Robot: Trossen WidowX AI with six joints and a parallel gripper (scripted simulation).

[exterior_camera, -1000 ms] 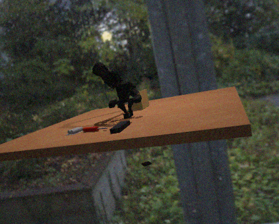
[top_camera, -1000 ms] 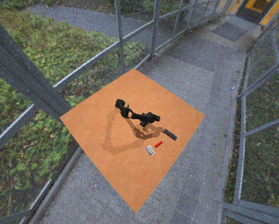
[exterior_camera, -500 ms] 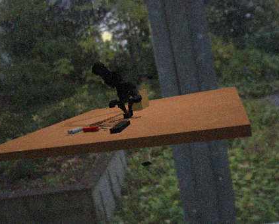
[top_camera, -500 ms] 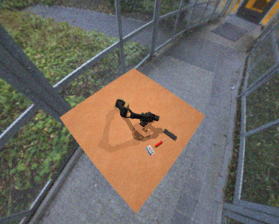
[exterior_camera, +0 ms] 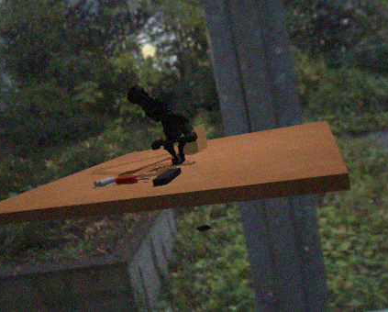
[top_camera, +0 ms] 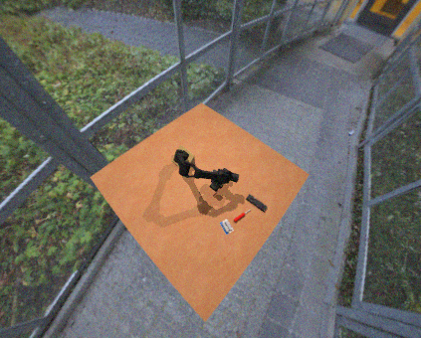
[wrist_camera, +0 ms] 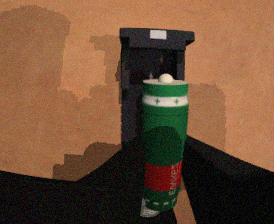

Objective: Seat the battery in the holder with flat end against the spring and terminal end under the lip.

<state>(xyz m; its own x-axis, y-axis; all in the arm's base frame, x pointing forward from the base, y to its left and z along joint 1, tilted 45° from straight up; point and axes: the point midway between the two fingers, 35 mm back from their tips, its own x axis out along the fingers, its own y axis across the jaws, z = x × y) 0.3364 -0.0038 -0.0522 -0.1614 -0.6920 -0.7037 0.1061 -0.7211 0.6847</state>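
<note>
Now: gripper tip 10 mm below the battery. From my gripper tip the other things lie so: red-handled screwdriver 300 mm ahead, 60 mm to the right.
</note>
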